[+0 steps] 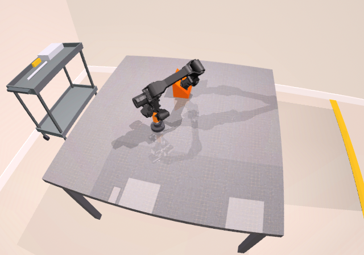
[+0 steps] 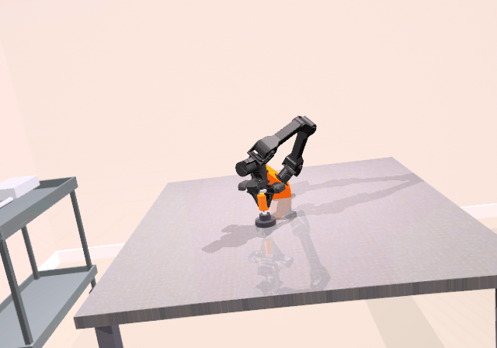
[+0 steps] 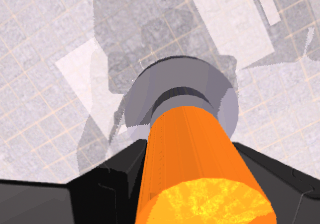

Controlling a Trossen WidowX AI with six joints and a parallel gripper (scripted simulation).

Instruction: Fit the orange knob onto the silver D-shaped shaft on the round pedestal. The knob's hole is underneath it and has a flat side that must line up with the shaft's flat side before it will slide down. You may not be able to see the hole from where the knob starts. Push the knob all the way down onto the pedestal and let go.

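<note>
My gripper tip is 3 cm below the orange knob. Round my gripper tip: round pedestal 4 cm below.
</note>
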